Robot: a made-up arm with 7 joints.
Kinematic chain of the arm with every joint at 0, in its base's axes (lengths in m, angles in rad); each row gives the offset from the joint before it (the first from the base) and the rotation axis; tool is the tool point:
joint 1: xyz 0 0.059 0 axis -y
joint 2: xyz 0 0.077 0 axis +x
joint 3: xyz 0 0 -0.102 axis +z
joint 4: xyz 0 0 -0.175 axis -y
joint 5: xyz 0 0 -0.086 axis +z
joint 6: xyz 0 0 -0.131 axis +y
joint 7: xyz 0 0 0 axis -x
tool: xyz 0 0 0
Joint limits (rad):
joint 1: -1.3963..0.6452
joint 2: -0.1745..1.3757
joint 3: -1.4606..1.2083
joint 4: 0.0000..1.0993
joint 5: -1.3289..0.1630
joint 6: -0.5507..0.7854
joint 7: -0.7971..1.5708
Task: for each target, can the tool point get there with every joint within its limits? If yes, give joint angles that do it. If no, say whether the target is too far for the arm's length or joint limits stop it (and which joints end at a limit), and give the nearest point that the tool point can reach.
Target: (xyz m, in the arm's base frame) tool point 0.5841 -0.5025 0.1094
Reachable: no: too far | nearest point 0.3117 -0.0698 -0.1973 | short by 0.596 m
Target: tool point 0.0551 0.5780 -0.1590
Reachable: yes | joints -0.1269 1.0375 0.9032 0.5903 -0.4687 0.2208 -0.0506
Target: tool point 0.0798 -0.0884 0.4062
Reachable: no: joint limits stop it (at a limit: joint 1, joint 2, joint 3, joint 4) | nearest point -0.3277 -0.1184 -0.0794 | short by 0.635 m
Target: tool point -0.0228 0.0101 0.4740
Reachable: no: joint limits stop it (at a limit: joint 1, joint 2, joint 4) | nearest point 0.0440 0.5346 0.1328 | short by 0.629 m
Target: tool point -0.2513 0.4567 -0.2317
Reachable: yes | joints -1.1379 0.6062 0.6407 0.6472 -0.4189 0.4396 0.5157
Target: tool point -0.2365 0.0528 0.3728
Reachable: no: joint limits stop it (at a limit: joint 1, joint 3, joint 4) | nearest point -0.3687 -0.0511 -0.0866 | short by 0.489 m
